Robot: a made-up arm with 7 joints.
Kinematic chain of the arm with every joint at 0, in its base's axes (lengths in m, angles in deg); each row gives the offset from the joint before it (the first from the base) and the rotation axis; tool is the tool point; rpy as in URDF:
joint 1: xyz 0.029 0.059 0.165 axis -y
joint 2: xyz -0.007 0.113 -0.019 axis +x
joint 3: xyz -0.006 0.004 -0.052 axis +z
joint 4: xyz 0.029 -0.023 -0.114 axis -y
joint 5: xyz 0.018 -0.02 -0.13 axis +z
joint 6: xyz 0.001 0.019 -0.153 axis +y
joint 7: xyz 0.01 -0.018 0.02 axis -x
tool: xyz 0.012 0.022 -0.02 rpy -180 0 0
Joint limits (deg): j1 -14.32..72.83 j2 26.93..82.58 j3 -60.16..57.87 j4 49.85..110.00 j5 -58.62..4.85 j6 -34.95..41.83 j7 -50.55..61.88
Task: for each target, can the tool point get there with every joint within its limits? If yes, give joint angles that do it. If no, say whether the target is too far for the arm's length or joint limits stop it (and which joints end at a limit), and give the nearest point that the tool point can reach.
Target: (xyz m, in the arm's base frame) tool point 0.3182 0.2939 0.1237
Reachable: yes | joints -1.50 50.59 17.77 93.26 -20.84 -12.62 10.26
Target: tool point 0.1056 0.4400 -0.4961
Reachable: no: too far | nearest point 0.0781 0.3409 -0.2587 | short by 0.259 m
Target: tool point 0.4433 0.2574 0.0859
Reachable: yes | joints 46.21 45.50 -29.12 57.25 -17.76 19.29 35.47
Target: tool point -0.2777 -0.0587 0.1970
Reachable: no: joint limits stop it (at a limit: joint 1, joint 2, joint 3, joint 4, joint 6, joint 7) | nearest point -0.1217 0.2199 0.3647 | short by 0.361 m
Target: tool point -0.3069 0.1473 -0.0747
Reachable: no: joint limits stop it (at a limit: joint 1, joint 3, joint 4, joint 5, joint 6, joint 7) | nearest point 0.0228 0.1490 -0.1382 | short by 0.336 m
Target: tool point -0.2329 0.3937 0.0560
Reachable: no: joint limits stop it (at a limit: joint 1, joint 2, joint 3, joint 4, joint 5, joint 6, joint 7) | nearest point 0.0073 0.4624 -0.1510 | short by 0.324 m
